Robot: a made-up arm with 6 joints.
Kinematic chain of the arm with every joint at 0, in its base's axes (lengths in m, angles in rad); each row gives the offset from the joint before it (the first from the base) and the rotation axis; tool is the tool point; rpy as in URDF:
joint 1: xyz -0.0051 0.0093 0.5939 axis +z
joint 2: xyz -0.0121 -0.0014 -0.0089 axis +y
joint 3: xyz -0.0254 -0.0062 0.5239 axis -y
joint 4: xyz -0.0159 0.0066 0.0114 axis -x
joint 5: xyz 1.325 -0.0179 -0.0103 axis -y
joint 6: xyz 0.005 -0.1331 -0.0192 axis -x
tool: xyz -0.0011 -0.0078 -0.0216 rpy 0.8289 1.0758 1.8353
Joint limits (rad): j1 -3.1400..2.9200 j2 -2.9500..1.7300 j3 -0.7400..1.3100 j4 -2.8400..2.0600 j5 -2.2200..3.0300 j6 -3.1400..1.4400
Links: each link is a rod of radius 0.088 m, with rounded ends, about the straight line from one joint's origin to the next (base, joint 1, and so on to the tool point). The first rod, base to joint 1, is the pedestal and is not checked.
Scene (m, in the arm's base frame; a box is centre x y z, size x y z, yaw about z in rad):
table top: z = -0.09
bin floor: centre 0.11 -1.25 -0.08 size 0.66 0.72 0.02 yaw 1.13
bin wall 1: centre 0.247 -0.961 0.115 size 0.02 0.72 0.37 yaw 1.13
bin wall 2: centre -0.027 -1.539 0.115 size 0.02 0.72 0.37 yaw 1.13
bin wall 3: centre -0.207 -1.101 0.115 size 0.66 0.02 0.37 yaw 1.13
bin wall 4: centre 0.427 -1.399 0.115 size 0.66 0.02 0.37 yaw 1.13
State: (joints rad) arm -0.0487 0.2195 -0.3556 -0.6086 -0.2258 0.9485
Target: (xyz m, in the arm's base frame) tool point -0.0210 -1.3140 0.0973
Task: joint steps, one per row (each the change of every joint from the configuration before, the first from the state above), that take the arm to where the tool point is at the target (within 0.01 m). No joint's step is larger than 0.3 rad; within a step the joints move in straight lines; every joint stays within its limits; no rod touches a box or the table.
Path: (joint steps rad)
1: -0.2856 0.0082 0.0620 0.0294 0.0034 0.0043
2: -0.2856 0.0081 0.0621 0.0295 0.0033 0.0043
3: -0.2855 0.0082 0.0620 0.0294 0.0034 0.0042
4: -0.2856 0.0082 0.0621 0.0295 0.0034 0.0043
5: -0.2856 0.0081 0.0620 0.0294 0.0033 0.0043
6: 0.0008 0.2616 0.0847 0.0095 0.0167 0.0043
7: 0.0008 0.2616 0.0846 0.0094 0.0166 0.0043

